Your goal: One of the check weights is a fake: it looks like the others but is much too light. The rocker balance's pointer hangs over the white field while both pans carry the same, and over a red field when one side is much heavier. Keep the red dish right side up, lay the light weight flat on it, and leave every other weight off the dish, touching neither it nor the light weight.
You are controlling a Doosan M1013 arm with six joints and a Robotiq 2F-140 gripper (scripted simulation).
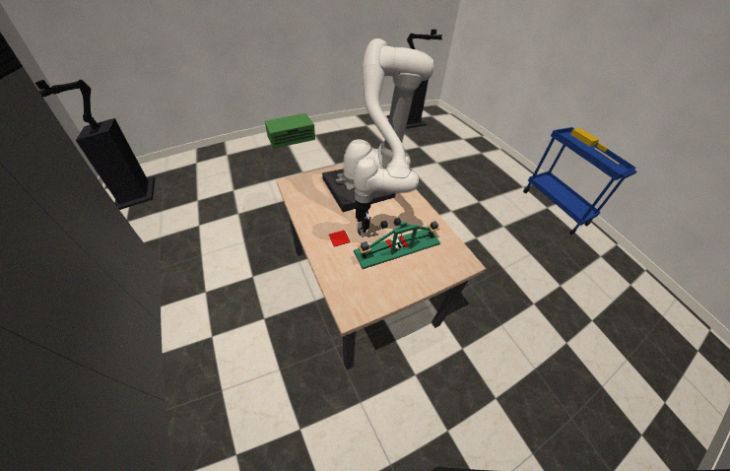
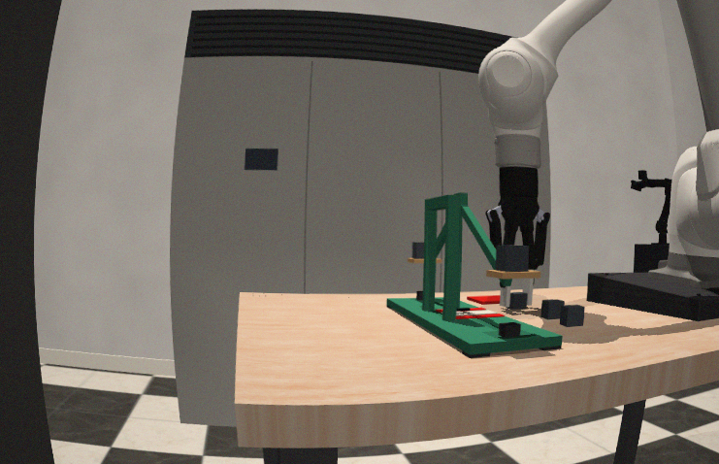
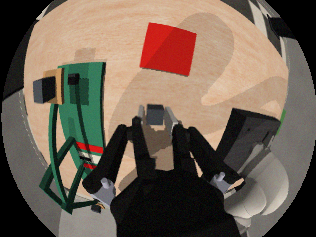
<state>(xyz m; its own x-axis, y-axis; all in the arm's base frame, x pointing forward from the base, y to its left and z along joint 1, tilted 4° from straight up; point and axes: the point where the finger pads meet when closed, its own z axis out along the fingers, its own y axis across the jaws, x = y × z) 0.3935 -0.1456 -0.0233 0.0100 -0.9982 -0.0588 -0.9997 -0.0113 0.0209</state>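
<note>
My gripper is now 1 cm past the flat red dish, 13 cm to the left of it and 3 cm above it. Round my hand: green rocker balance 17 cm ahead, 13 cm to the left, 6 cm above.
</note>
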